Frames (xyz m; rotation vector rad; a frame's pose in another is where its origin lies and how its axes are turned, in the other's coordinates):
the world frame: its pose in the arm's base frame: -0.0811 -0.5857 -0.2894 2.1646 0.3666 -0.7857
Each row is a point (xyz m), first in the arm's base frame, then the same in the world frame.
Working: the arm's base frame: its pose in the world frame: -0.1222 -0.1710 -0.6238 -2.1646 -0.3666 0.7857

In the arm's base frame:
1: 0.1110 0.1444 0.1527
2: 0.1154 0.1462 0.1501
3: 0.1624 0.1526 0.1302
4: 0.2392 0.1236 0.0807
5: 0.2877 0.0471 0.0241
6: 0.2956 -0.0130 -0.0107
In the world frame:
1: -0.1349 -0.1211 -0.8559
2: -0.1298 -0.1217 -0.8578
3: -0.0810 -0.1144 -0.8722
4: 0.0096 -0.0867 -0.8574
5: 0.0829 -0.0464 -0.7910
6: 0.1112 -0.0238 -0.7312

